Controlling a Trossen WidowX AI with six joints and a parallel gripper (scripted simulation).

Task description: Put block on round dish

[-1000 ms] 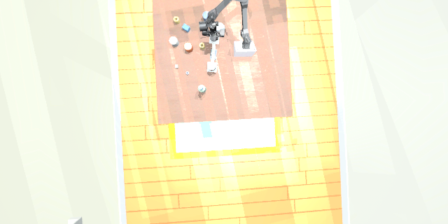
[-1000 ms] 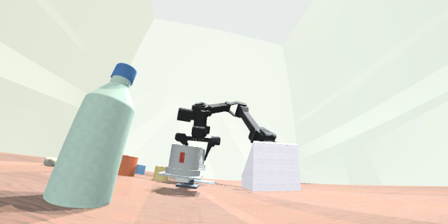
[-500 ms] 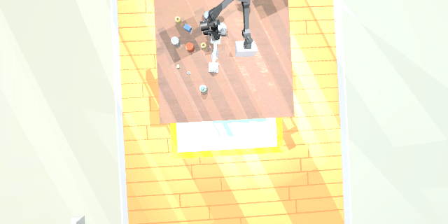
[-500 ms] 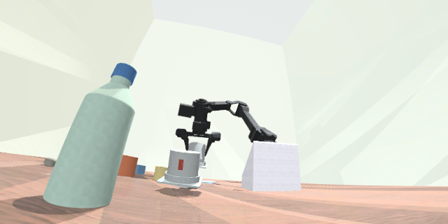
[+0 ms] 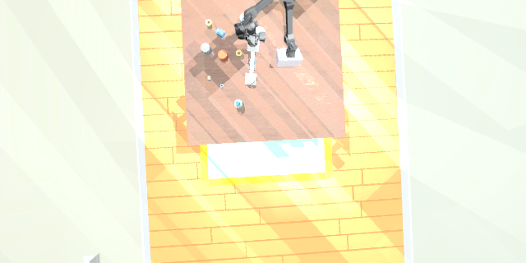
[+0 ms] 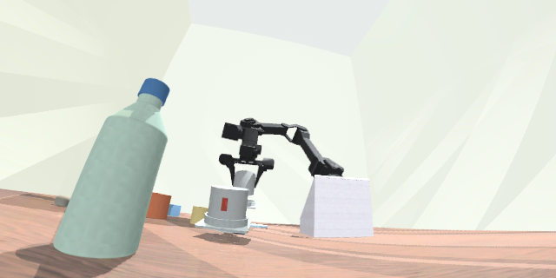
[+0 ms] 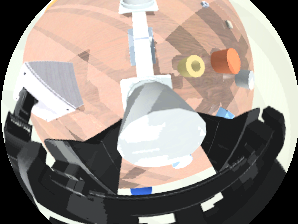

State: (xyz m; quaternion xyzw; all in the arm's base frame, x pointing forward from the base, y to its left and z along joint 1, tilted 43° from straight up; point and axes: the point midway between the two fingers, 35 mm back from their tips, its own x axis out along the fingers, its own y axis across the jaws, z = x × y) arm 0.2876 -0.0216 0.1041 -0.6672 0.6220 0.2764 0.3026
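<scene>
Now: the pale block 4 cm below my gripper tip and 1 cm to the left of it. Also, from my gripper tip: small balance 13 cm to the left, 10 cm below; round white dish 13 cm to the right, 13 cm below, 4 cm behind; blue-based cup 20 cm to the right, 9 cm below, 7 cm ahead.
</scene>
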